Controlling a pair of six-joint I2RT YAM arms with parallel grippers.
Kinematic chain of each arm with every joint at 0, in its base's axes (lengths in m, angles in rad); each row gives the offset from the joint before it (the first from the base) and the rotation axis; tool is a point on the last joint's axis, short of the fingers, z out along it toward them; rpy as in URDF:
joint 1: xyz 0 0 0.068 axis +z
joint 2: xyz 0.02 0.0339 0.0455 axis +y
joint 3: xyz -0.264 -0.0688 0 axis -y
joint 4: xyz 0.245 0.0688 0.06 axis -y
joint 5: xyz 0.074 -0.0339 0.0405 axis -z
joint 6: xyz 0.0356 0 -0.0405 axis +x
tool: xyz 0 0 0 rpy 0 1.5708 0
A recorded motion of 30 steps. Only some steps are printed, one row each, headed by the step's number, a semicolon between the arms.
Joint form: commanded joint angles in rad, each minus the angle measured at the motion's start. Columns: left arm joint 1, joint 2, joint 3, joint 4, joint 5, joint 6; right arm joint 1, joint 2, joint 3, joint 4, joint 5, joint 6.
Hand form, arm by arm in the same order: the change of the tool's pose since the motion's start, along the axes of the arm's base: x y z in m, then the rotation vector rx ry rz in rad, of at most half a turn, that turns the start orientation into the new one. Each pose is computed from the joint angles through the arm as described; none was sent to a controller.
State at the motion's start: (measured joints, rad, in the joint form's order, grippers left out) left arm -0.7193 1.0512 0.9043 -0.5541 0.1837 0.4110; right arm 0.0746 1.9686 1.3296 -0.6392 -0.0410 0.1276
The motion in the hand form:
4: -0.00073 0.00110 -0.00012 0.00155 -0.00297 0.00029; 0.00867 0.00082 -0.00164 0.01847 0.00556 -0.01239
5: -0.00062 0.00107 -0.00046 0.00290 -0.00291 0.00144; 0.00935 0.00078 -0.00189 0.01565 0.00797 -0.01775
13: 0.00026 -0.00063 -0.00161 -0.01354 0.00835 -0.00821; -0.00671 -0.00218 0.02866 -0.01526 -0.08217 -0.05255
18: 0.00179 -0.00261 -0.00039 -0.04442 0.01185 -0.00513; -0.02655 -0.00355 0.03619 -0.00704 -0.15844 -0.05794
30: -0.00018 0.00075 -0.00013 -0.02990 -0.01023 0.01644; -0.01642 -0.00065 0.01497 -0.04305 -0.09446 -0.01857
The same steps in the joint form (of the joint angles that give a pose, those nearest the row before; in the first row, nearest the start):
4: 0.0014 -0.0056 -0.0033 -0.0016 -0.0012 0.0031; -0.0009 0.0340 0.0428 -0.0122 -0.0147 0.0164
5: 0.0014 -0.0050 -0.0041 -0.0012 -0.0027 0.0031; -0.0008 0.0375 0.0473 -0.0156 -0.0107 0.0209
13: 0.0014 0.0010 -0.0075 0.0123 0.0174 -0.0060; -0.0009 -0.0888 -0.0141 0.0070 0.0370 0.0418
18: 0.0013 0.0050 -0.0084 0.0393 0.0312 -0.0283; -0.0005 -0.1931 -0.1302 0.0956 0.0383 0.0466
30: 0.0018 -0.0127 -0.0171 0.0357 -0.0014 -0.0219; 0.0069 -0.1075 -0.0984 0.0818 0.0559 0.0074

